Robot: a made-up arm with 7 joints.
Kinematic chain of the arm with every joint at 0, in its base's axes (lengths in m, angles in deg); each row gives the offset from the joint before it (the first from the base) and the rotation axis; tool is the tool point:
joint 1: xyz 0 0 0.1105 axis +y
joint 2: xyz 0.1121 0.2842 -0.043 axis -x
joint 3: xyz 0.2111 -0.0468 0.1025 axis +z
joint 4: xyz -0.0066 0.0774 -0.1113 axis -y
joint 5: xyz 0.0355 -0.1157 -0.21 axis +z
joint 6: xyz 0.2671 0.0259 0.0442 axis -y
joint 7: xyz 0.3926 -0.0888 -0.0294 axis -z
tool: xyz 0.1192 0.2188 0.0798
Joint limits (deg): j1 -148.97..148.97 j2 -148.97..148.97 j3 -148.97..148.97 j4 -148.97..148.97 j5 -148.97..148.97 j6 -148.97..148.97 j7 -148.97..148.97
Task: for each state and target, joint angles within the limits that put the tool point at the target. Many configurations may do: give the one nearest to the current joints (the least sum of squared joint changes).
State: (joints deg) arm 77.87 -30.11 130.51 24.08 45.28 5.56 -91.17
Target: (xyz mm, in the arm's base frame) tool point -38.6 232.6 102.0
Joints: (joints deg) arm 67.26 -32.54 127.28 17.02 57.09 42.77 -101.00
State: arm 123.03 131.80 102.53 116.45 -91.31 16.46 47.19
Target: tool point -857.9 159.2 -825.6
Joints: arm 122.40 135.41 95.23 113.60 -91.25 -6.43 57.05
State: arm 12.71 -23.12 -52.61 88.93 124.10 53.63 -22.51
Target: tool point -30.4 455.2 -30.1
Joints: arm 16.44 -22.43 -32.62 68.97 140.43 87.32 -19.09
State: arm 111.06 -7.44 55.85 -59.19 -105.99 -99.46 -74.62
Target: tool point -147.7 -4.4 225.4
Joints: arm 119.21 -11.80 -0.38 -68.73 -125.74 -114.56 -89.65
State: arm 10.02 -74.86 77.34 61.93 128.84 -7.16 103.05
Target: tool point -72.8 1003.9 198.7
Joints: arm 13.89 -65.60 56.83 75.07 148.97 -18.95 107.38
